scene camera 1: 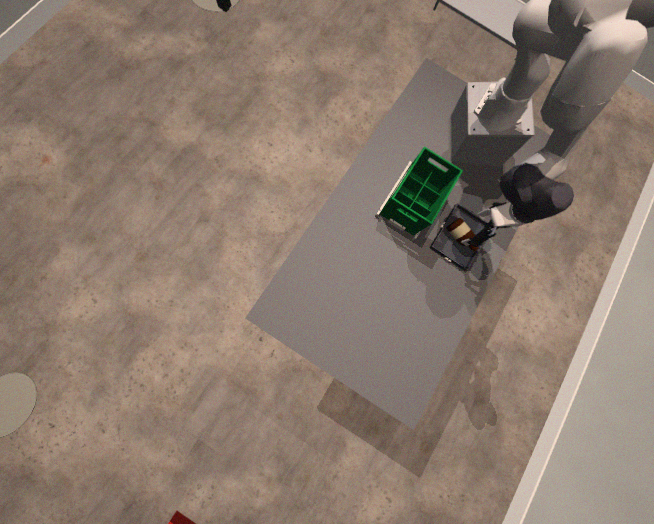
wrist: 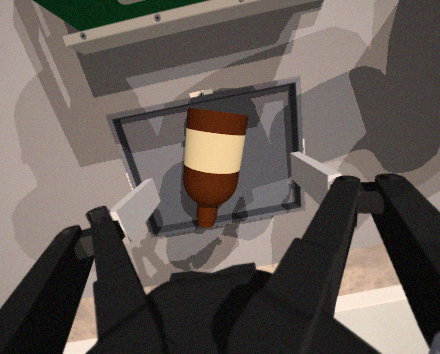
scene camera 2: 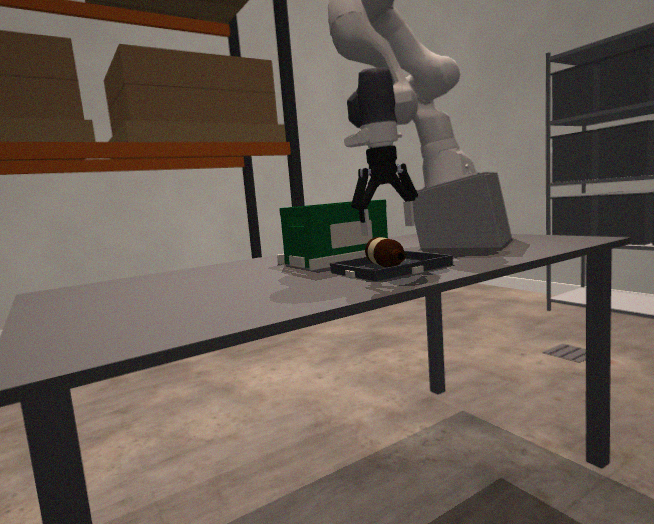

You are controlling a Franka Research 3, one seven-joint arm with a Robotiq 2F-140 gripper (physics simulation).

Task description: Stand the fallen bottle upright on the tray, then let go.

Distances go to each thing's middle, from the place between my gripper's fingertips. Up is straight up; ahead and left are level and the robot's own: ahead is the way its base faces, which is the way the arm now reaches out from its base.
Now: hand 60 mm above the brown bottle (scene camera 2: 385, 252) and 10 mm short of it.
